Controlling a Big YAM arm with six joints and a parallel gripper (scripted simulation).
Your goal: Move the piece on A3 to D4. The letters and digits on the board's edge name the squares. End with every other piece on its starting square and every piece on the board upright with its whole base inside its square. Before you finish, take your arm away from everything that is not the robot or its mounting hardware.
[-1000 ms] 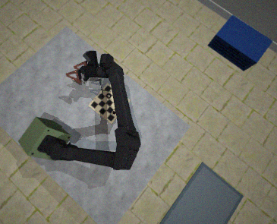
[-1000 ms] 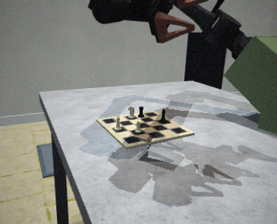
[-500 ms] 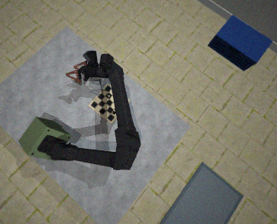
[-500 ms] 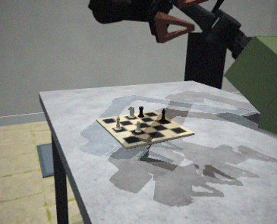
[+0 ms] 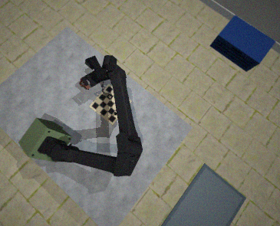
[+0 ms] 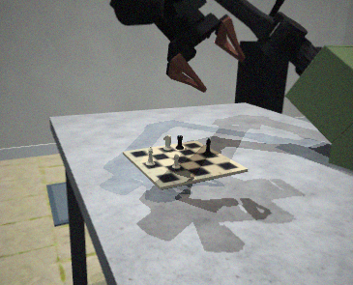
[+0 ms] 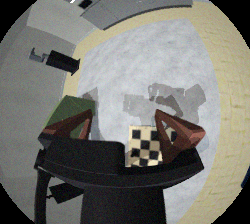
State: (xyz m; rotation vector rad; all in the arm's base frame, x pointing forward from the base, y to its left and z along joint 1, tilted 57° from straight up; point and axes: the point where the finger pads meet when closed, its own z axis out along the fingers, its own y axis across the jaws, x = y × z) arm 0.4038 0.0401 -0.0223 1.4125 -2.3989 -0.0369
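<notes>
Now: the white pawn 20 mm ahead of my hand, 110 mm to the right of it and 210 mm below it. The rest, counted from my hand: chessboard: 20 mm behind, 140 mm to the right, 220 mm below.
</notes>
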